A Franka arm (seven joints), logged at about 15 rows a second.
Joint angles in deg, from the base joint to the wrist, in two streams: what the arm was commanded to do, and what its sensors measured. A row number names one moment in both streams.
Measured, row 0:
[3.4 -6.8 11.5 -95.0 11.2 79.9 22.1]
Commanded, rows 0 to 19:
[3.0 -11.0 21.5 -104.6 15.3 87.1 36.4]
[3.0 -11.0 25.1 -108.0 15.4 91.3 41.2]
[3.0 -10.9 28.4 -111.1 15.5 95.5 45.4]
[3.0 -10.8 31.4 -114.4 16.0 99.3 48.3]
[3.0 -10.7 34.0 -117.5 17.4 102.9 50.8]
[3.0 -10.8 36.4 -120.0 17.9 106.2 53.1]
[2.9 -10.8 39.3 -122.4 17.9 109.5 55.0]
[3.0 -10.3 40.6 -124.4 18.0 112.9 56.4]
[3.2 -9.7 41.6 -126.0 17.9 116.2 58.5]
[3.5 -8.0 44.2 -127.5 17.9 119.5 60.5]
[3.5 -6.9 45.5 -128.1 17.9 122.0 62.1]
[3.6 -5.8 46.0 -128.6 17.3 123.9 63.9]
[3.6 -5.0 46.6 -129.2 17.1 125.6 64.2]
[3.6 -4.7 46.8 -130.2 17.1 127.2 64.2]
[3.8 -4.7 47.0 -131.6 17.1 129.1 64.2]
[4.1 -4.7 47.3 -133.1 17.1 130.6 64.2]
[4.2 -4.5 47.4 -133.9 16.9 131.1 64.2]
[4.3 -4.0 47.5 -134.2 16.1 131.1 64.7]
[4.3 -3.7 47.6 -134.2 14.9 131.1 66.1]
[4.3 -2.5 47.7 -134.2 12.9 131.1 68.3]
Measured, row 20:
[3.8 -4.1 47.3 -133.7 16.4 129.7 63.1]
